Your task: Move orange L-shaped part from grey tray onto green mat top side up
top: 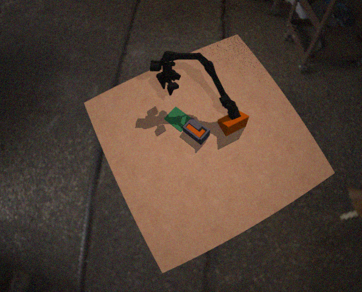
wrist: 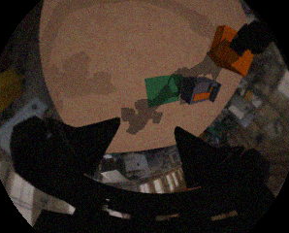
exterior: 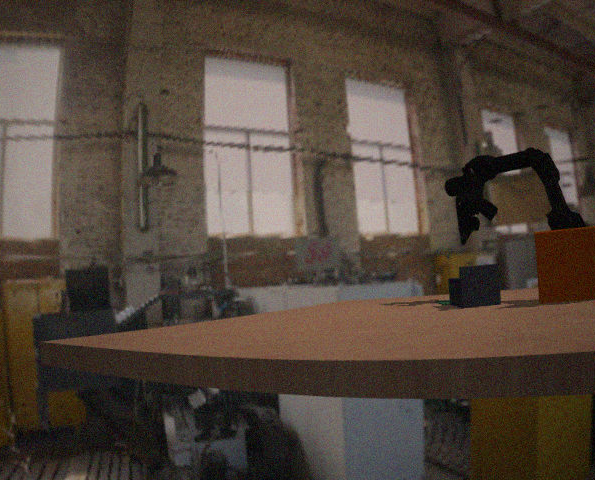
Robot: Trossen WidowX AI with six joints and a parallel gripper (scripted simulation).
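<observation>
Right now the orange L-shaped part is 10 cm behind my gripper tip, 27 cm to the left of it and 12 cm below it. Round my gripper tip: green mat 2 cm behind, 12 cm to the left, 19 cm below.
</observation>
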